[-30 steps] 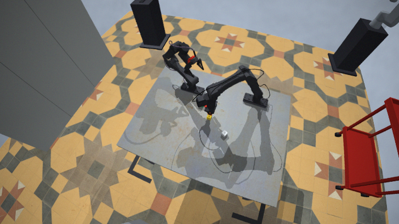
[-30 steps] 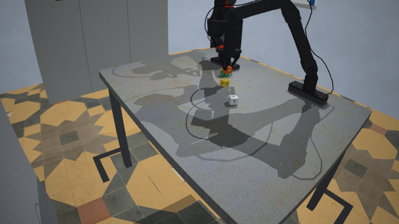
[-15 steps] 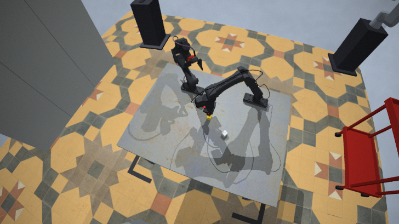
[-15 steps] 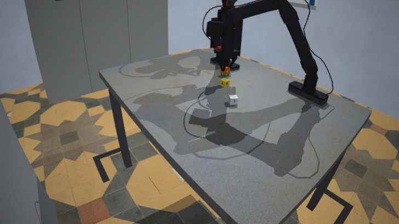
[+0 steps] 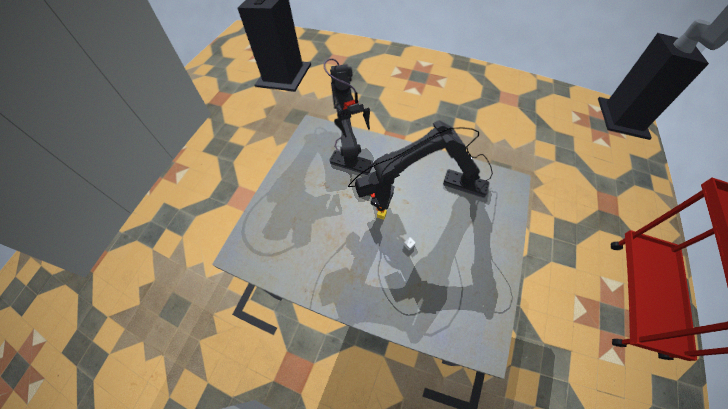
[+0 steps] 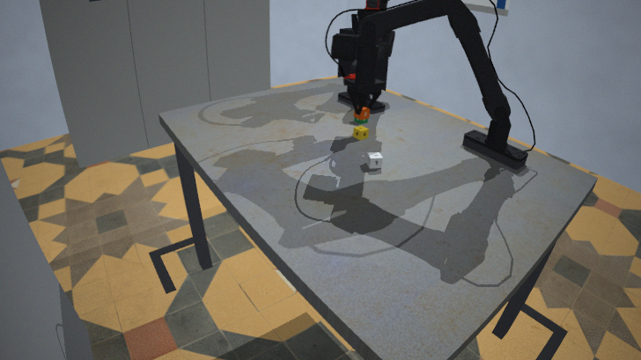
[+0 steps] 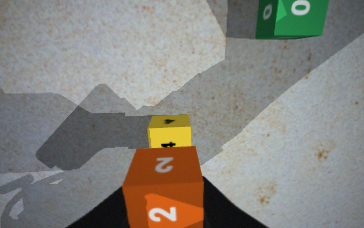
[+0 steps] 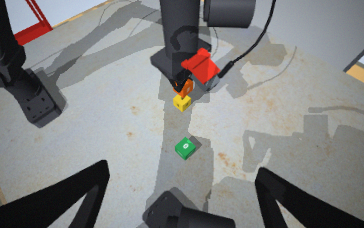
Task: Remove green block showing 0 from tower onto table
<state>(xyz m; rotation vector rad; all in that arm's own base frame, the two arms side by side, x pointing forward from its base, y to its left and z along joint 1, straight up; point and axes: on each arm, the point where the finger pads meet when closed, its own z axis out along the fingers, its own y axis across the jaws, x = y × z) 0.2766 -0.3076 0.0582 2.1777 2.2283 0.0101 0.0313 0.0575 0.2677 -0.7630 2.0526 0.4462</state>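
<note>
The yellow block lies 7 cm below my left hand. Also, from my left hand: green block showing 0: 10 cm behind, 8 cm to the right, 7 cm below; then orange block showing 2: 1 cm below.
</note>
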